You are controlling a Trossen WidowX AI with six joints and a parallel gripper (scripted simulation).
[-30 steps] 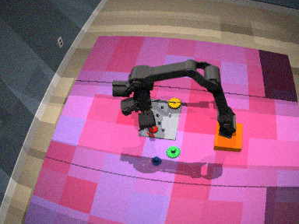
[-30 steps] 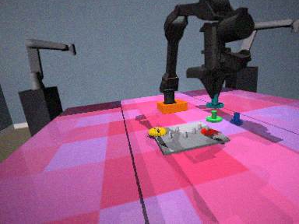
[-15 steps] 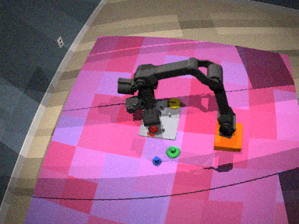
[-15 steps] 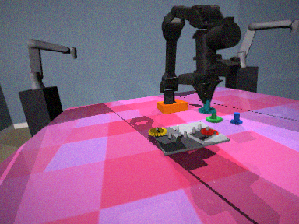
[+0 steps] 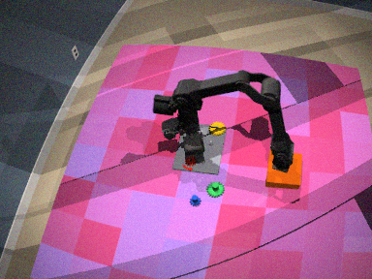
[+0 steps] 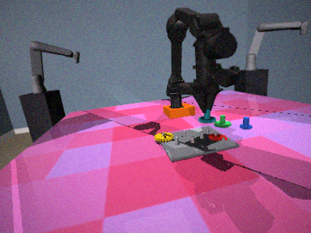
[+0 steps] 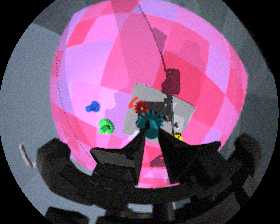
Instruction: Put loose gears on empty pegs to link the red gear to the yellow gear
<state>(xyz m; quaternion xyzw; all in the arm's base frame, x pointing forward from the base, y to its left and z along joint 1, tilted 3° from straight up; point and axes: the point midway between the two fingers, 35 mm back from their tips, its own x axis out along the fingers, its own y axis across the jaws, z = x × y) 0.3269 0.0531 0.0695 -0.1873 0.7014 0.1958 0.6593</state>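
Now: the red gear 80 mm below my gripper tip, 30 mm to the left of it and 10 mm ahead of it. The rest, counted from my gripper tip: green gear: 120 mm behind, 100 mm to the left, 80 mm below; then yellow gear: 140 mm to the right, 80 mm below, 30 mm behind; then teal gear: 10 mm below.
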